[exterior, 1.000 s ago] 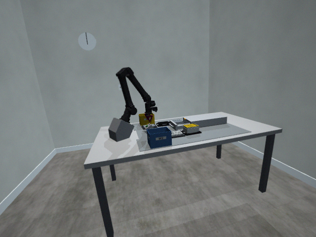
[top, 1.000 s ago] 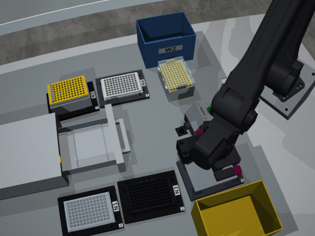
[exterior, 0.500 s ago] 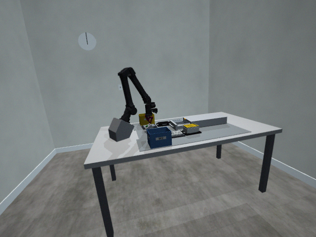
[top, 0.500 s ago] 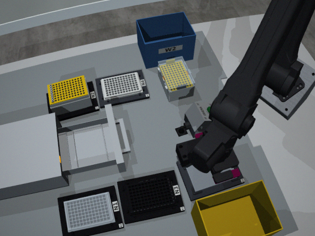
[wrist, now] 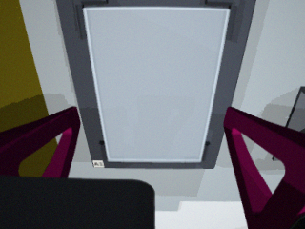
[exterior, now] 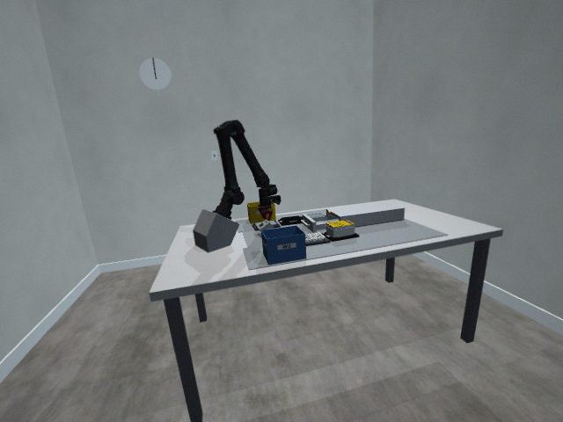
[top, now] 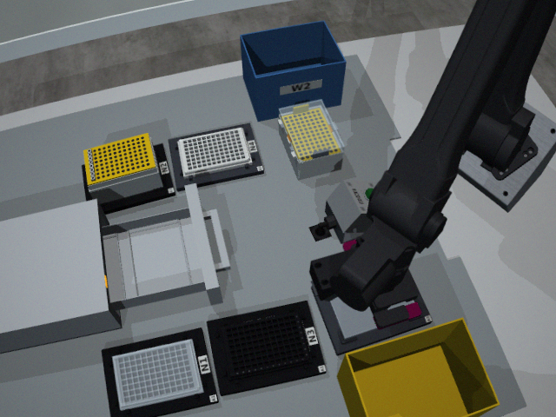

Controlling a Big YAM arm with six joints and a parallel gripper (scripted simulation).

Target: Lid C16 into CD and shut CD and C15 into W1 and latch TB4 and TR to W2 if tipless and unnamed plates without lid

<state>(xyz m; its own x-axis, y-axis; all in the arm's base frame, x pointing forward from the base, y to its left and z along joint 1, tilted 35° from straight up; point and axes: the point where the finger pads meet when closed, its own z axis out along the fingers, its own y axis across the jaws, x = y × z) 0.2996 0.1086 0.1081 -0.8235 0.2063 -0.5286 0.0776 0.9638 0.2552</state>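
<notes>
Right now the plate lid is 30 mm below my hand. Also, from my hand: green DONE key: 160 mm to the right, 80 mm behind, 20 mm above; lid park: 40 mm below; yellow bin W1: 160 mm to the left, 20 mm ahead, 10 mm below.
</notes>
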